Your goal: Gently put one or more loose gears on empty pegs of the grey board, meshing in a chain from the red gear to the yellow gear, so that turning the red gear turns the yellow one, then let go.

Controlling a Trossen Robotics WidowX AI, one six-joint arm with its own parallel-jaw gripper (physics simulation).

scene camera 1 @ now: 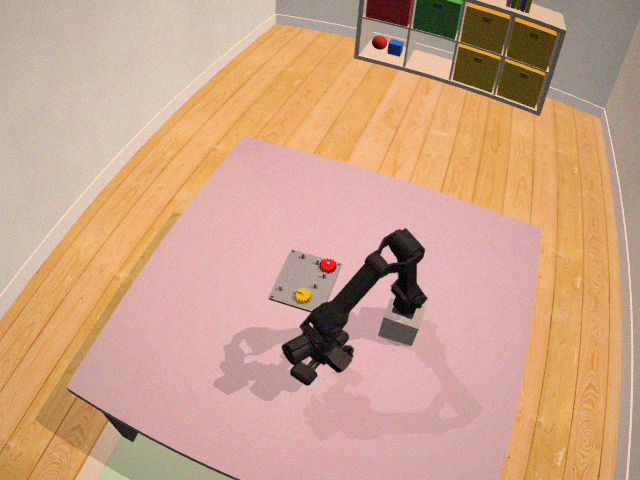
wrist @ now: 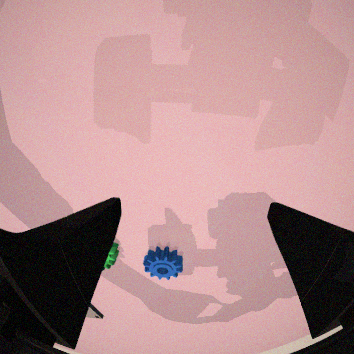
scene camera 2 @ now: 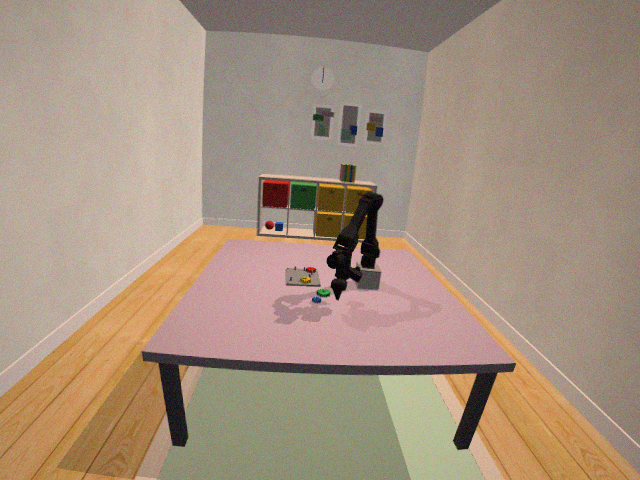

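Seen in the pictures: gripper, fingertip midpoint: (scene camera 1: 317, 368) (wrist: 198, 208) (scene camera 2: 339, 295); arm's base, origin of the base link: (scene camera 1: 405, 306) (scene camera 2: 367, 265).
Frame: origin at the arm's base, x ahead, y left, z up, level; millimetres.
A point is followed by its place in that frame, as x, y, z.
The grey board (scene camera 1: 294, 274) @[367, -43, -97] (scene camera 2: 295, 280) @[359, 25, -98] lies flat on the table, with the red gear (scene camera 1: 327, 265) @[283, -108, -80] (scene camera 2: 310, 269) @[287, -100, -82] near one corner, the yellow gear (scene camera 1: 302, 295) @[307, 32, -80] (scene camera 2: 305, 279) @[309, 38, -83] near the opposite edge and several bare pegs. The loose blue gear (scene camera 2: 316, 299) @[254, 232, -90] (wrist: 163, 263) @[242, 224, -90] lies flat on the table. The loose green gear (scene camera 2: 323, 292) @[221, 163, -87] (wrist: 111, 256) @[231, 171, -92] lies beside it, partly hidden by the left finger in the wrist view. The arm hides both loose gears in scene camera 1. My gripper (scene camera 1: 323, 365) @[159, 264, -48] (wrist: 198, 208) @[159, 264, -48] is open and empty above the table; the blue gear shows between its fingers in the wrist view.
The arm's grey base block (scene camera 1: 398, 328) @[-4, 57, -34] (scene camera 2: 368, 277) @[0, 57, -41] stands on the pink table (scene camera 1: 222, 206) @[733, -214, -106] (scene camera 2: 248, 330) @[504, 495, -106], to the right of the board. Arm shadows fall across the table around the gears. A shelf unit (scene camera 2: 259, 206) stands far behind, against the wall.
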